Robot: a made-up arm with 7 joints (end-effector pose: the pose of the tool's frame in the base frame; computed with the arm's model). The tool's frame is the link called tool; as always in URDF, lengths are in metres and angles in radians. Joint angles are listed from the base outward.
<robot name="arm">
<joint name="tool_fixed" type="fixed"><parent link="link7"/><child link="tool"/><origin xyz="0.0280 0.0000 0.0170" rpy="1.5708 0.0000 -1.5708"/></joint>
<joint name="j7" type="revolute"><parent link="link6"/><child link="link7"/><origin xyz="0.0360 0.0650 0.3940" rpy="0.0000 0.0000 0.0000"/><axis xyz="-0.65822 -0.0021 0.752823"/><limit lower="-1.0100" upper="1.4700" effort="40" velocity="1.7"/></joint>
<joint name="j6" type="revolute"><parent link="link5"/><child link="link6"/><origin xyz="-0.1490 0.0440 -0.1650" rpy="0.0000 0.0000 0.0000"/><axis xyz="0 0 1"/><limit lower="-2.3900" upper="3.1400" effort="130" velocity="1.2"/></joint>
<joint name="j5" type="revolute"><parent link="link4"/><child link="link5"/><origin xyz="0.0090 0.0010 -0.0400" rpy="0.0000 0.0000 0.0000"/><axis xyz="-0.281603 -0.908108 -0.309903"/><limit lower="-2.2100" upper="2.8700" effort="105" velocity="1.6"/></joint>
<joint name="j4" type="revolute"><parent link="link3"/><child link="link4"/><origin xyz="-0.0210 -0.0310 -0.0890" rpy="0.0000 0.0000 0.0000"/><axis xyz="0 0 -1"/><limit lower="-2.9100" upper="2.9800" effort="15" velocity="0.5"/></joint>
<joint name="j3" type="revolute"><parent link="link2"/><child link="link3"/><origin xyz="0.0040 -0.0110 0.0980" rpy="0.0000 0.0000 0.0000"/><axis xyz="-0.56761 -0.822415 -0.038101"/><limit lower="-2.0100" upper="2.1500" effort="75" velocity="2.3"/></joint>
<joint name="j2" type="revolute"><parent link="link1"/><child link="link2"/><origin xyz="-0.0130 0.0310 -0.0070" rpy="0.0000 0.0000 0.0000"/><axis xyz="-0.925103 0.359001 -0.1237"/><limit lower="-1.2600" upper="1.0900" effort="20" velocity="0.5"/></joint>
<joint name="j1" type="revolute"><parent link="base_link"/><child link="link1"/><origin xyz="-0.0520 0.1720 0.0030" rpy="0.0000 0.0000 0.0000"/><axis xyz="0 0 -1"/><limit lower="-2.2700" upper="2.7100" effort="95" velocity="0.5"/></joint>
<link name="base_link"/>
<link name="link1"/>
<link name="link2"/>
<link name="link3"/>
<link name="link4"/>
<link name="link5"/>
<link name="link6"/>
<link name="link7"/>
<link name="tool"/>
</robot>
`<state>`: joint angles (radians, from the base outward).
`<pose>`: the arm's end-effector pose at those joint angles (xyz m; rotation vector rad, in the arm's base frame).
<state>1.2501 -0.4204 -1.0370 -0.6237 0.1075 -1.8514 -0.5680</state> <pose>-0.2708 0.1513 0.0780 0.6851 0.3560 2.0198</pose>
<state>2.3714 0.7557 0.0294 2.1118 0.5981 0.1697 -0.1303</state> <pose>-0.1657 -0.0428 0.0269 2.8044 0.1412 -0.2563</pose>
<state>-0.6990 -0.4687 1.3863 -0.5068 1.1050 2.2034 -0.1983</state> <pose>0.0605 0.1353 -0.3096 0.3548 -1.2248 1.9150</pose>
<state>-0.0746 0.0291 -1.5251 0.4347 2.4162 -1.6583 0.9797</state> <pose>-0.3065 0.4203 0.1700 -0.4911 -2.7910 -1.2638</pose>
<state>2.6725 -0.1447 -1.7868 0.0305 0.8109 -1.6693 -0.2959</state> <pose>-0.0598 0.3189 0.2891 1.1870 -0.7254 0.5592</pose>
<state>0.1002 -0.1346 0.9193 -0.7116 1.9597 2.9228 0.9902</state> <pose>0.0538 -0.0219 -0.2876 -1.6524 0.1843 1.4880</pose>
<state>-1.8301 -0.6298 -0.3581 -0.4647 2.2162 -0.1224 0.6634</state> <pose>-0.2374 -0.1133 -0.0116 2.8343 -0.7045 -0.8835</pose>
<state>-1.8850 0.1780 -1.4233 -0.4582 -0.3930 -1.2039 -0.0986</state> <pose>-0.0287 0.2759 0.0844 -0.1053 -0.2465 -0.0684</pose>
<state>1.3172 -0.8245 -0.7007 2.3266 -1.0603 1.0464 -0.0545</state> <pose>-0.3175 0.1009 0.0267 -0.7001 0.3429 1.3683</pose>
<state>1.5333 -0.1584 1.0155 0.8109 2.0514 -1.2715 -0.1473</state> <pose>0.0085 -0.0584 -0.1156 0.2157 0.8628 -2.2295</pose>
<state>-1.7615 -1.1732 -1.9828 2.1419 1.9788 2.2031 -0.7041</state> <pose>-0.0733 -0.2704 0.0933 0.1024 0.5403 1.5365</pose>
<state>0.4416 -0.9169 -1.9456 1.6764 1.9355 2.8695 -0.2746</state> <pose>-0.3457 0.4368 0.2405 0.8728 0.9653 -0.0965</pose>
